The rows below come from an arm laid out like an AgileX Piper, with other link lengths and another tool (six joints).
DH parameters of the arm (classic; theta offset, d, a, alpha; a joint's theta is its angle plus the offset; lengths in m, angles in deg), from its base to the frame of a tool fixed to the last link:
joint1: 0 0.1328 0 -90
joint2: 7.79 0 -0.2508 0
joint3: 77.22 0 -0.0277 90
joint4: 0 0.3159 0 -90
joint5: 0 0 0 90
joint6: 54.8 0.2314 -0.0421 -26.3
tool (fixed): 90 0.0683 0 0
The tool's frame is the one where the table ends.
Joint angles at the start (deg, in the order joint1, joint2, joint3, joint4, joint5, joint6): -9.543, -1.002, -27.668, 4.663, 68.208, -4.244
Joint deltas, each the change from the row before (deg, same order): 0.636, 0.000, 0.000, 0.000, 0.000, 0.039; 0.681, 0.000, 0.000, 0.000, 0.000, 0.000; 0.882, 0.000, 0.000, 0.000, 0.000, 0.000; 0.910, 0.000, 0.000, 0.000, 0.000, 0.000; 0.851, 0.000, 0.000, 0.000, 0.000, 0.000; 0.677, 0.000, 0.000, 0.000, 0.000, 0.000; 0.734, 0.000, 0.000, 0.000, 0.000, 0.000; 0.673, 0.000, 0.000, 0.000, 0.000, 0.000; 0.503, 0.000, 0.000, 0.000, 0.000, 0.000
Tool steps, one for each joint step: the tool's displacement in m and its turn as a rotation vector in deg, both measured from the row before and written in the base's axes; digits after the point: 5 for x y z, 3 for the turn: 0.00039, 0.00292, -0.00001, 0.032, -0.002, 0.614; 0.00039, 0.00316, 0.00000, 0.000, 0.000, 0.681; 0.00045, 0.00410, 0.00000, 0.000, 0.000, 0.882; 0.00040, 0.00424, 0.00000, 0.000, 0.000, 0.910; 0.00031, 0.00397, 0.00000, 0.000, 0.000, 0.851; 0.00020, 0.00316, 0.00000, 0.000, 0.000, 0.677; 0.00018, 0.00343, 0.00000, 0.000, 0.000, 0.734; 0.00013, 0.00315, 0.00000, 0.000, 0.000, 0.673; 0.00007, 0.00235, 0.00000, 0.000, 0.000, 0.503
